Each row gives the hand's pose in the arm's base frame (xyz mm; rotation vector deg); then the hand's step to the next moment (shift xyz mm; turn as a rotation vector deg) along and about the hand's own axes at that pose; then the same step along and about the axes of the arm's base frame.
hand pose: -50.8 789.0 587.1 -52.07 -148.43 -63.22
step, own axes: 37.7 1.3 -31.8 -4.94 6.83 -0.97
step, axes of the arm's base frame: -31.4 -4.1 37.8 7.97 0.69 2.82
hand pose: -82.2 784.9 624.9 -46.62 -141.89 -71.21
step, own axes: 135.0 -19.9 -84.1 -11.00 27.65 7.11
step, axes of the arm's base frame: -123.2 -27.0 99.0 25.23 14.88 8.84
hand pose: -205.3 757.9 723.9 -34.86 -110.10 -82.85
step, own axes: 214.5 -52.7 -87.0 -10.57 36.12 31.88
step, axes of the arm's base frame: -163.9 -102.2 138.0 25.41 41.02 10.23
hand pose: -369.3 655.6 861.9 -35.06 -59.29 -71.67
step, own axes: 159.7 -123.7 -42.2 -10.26 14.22 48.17
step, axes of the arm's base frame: -108.9 -141.3 103.7 -0.31 49.21 14.36
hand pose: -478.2 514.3 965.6 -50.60 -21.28 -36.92
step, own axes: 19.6 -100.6 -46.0 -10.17 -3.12 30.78
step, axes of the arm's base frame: -49.5 -91.1 43.2 -10.93 27.07 14.43
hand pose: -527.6 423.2 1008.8 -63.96 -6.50 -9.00
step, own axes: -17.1 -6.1 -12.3 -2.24 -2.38 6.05
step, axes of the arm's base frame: -17.8 -12.5 -2.9 -2.71 4.58 4.36
